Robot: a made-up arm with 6 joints.
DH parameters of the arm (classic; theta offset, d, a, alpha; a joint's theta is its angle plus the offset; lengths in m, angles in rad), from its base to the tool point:
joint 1: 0 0.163 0 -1.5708
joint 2: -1.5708 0 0.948 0
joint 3: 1.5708 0.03 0 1.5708
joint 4: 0 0.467 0 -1.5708
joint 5: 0 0 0 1.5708
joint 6: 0 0.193 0 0
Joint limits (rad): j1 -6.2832..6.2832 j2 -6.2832..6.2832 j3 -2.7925..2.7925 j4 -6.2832..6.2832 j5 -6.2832..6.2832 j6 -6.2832..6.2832
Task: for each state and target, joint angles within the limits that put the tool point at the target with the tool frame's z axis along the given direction. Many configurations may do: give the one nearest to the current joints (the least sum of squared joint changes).
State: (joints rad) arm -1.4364 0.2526 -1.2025 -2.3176 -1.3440 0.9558
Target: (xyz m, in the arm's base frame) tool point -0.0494 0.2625 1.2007 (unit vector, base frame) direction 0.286 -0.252 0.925
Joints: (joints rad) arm -1.1550 0.1412 -1.8826 -2.9563 -2.0920 0.9558
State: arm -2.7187 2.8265 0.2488 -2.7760 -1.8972 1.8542
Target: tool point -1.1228 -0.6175 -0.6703 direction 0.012 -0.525 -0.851
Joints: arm -2.7357 2.1420 -0.2293 -2.5569 -1.0813 1.8542
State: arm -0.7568 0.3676 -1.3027 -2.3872 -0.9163 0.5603
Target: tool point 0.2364 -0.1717 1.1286 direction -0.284 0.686 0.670
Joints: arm -0.8783 0.9662 -1.8465 -1.8576 -0.2307 0.5603
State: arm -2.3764 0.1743 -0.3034 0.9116 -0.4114 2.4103
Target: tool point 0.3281 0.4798 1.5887 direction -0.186 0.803 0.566
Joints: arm -2.3515 -0.2654 -0.2701 1.4435 -0.7797 2.4103
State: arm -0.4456 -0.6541 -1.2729 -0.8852 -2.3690 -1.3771
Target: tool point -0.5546 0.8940 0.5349 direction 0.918 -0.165 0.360
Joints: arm -0.8765 -0.9633 -1.1440 -1.4783 -2.4948 -1.3771
